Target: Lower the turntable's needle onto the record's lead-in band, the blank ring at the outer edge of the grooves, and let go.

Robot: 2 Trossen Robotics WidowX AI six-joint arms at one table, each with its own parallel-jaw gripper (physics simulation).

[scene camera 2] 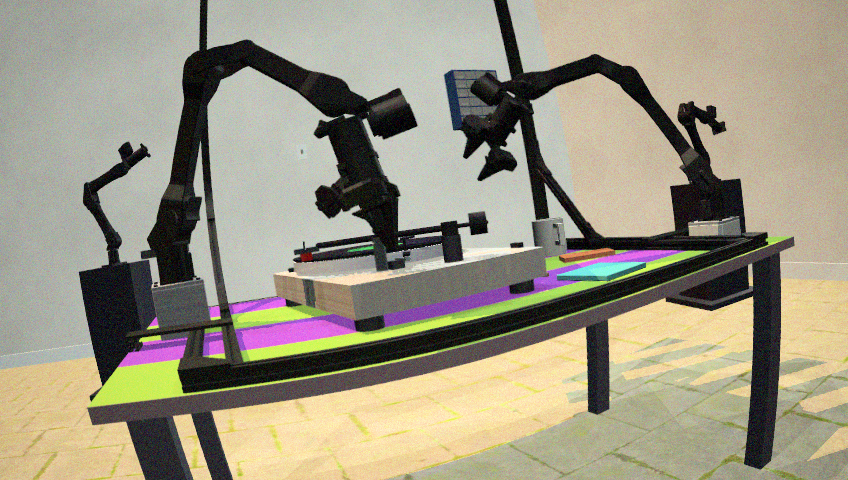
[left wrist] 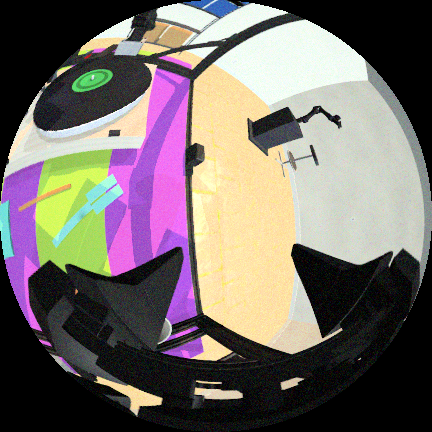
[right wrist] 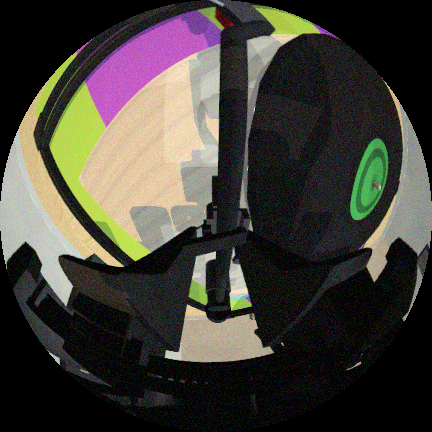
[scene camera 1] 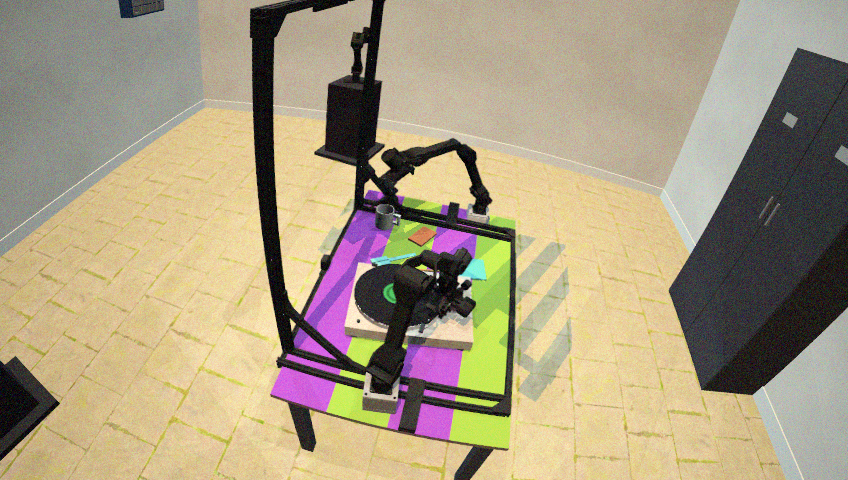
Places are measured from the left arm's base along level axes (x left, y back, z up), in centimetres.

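Where they show: left gripper, fingertip midpoint: [scene camera 2: 471, 169] [left wrist: 239, 252] [scene camera 1: 364, 198]; right gripper, fingertip midpoint: [scene camera 2: 393, 249] [right wrist: 215, 232]; left arm's base at its link origin: [scene camera 2: 714, 219] [scene camera 1: 479, 210]; right arm's base at its link origin: [scene camera 2: 176, 281] [scene camera 1: 381, 384].
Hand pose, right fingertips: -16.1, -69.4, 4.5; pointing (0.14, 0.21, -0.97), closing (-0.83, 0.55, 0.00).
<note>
Each offset is from my right fingertips to the top centre of the thing, as dx, dy, dz. "pt": to the spot under its first point.
The turntable [scene camera 1: 380, 334] [scene camera 2: 446, 276] [right wrist: 140, 125] carries a black record @[-16.9, +4.5, -0.1] [scene camera 1: 371, 291] [left wrist: 55, 105] [right wrist: 300, 100] with a green label. My right gripper [scene camera 2: 389, 245] [right wrist: 215, 232] is shut on the black tonearm @[-0.8, -0.4, +3.7] [scene camera 2: 416, 229] [right wrist: 232, 125], whose tube runs between the fingers. The headshell @[pt -7.4, -11.3, +0.9] [scene camera 2: 306, 255] [right wrist: 250, 25], with a red part, is at the tube's far end, beside the record's outer edge in the right wrist view. The needle tip and its height are hidden. My left gripper [scene camera 1: 387, 181] [scene camera 2: 474, 167] [left wrist: 239, 252] is open and empty, high above the table, away from the turntable.
A grey mug @[pt -27.1, +50.1, -2.3] [scene camera 1: 383, 217] [scene camera 2: 548, 234], an orange block @[-9.3, +49.4, -8.3] [scene camera 1: 421, 236] [scene camera 2: 586, 254], a cyan slab @[+11.4, +32.2, -8.4] [scene camera 1: 477, 269] [scene camera 2: 601, 270] and a cyan tool-like piece @[-20.0, +32.3, -8.4] [scene camera 1: 392, 258] [left wrist: 90, 200] lie beyond the turntable. A black frame [scene camera 1: 261, 148] [scene camera 2: 416, 339] borders the table and rises beside it.
</note>
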